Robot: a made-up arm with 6 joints. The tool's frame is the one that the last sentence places. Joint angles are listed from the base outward.
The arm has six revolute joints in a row. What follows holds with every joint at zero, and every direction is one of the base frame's.
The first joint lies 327 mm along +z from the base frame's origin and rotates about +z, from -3.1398 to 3.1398 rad.
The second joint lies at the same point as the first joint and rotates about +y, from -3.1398 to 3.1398 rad.
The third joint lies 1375 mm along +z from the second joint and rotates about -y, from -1.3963 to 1.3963 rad.
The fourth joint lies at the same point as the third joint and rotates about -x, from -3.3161 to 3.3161 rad.
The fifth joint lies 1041 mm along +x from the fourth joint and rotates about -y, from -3.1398 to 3.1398 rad.
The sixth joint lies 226 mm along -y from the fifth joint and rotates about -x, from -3.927 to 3.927 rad.
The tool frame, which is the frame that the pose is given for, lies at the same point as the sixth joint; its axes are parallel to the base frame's.
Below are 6 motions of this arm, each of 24 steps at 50 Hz.
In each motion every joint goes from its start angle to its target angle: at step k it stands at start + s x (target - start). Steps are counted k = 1, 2, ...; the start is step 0. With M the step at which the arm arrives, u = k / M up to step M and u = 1 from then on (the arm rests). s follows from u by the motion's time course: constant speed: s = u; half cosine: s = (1 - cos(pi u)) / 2; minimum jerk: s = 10 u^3 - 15 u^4 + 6 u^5.
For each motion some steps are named. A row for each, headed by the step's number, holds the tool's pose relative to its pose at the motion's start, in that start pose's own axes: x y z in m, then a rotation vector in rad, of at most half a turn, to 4 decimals.
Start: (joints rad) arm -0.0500 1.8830 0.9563 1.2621 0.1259 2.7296
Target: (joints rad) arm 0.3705 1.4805 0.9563 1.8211 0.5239 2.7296
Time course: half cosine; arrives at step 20
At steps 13, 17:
13: -0.3370 -0.1708 -0.9727 -0.6736 0.5231 -0.1243
17: -0.5032 -0.2808 -1.2221 -0.8766 0.6603 -0.1672

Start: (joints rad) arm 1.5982 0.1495 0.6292 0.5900 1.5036 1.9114
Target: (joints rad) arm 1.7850 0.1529 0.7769 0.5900 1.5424 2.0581
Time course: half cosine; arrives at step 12
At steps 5, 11, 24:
5: 0.0814 -0.0137 0.0296 -0.0318 0.0634 -0.0747
11: 0.2127 -0.0473 0.0645 -0.0873 0.1832 -0.1849
24: 0.2162 -0.0484 0.0652 -0.0889 0.1868 -0.1877

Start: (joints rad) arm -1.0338 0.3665 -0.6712 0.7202 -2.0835 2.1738
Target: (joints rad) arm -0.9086 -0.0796 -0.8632 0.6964 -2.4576 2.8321
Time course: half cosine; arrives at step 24
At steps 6, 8, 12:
6: 0.0362 0.0375 0.0578 -0.0754 -0.0112 0.0172
8: 0.0637 0.0612 0.0979 -0.1290 -0.0204 0.0280
12: 0.1362 0.1087 0.1915 -0.2598 -0.0469 0.0494

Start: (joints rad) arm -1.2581 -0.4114 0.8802 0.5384 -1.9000 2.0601
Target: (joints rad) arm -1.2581 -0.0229 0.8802 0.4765 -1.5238 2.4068
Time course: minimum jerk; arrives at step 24
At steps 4, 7, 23, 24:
4: 0.0197 -0.0255 0.0033 -0.0197 0.0009 -0.0013
7: 0.0866 -0.1076 0.0159 -0.0843 0.0031 -0.0056
23: 0.6493 -0.6053 0.1826 -0.5409 -0.0049 -0.0492
24: 0.6498 -0.6056 0.1828 -0.5412 -0.0049 -0.0492

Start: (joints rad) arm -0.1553 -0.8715 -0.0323 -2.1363 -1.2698 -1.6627
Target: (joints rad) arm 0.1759 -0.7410 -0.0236 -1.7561 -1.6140 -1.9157
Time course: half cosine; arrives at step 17
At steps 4, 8, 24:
4: -0.0186 0.0241 0.0037 0.0557 -0.0314 -0.0587
8: -0.0583 0.0837 0.0202 0.1947 -0.1156 -0.2078
24: -0.1029 0.1808 0.0686 0.4266 -0.2812 -0.4711

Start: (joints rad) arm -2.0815 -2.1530 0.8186 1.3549 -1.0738 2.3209
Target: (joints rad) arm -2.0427 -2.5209 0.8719 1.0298 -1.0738 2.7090
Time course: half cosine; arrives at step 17
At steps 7, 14, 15, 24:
7: -0.0902 0.3045 -0.0982 0.0487 -0.0018 -0.0430
14: -0.2623 0.7789 -0.1619 0.1150 0.0370 -0.1265
15: -0.2763 0.8132 -0.1624 0.1193 0.0420 -0.1330
24: -0.2880 0.8413 -0.1624 0.1227 0.0463 -0.1383

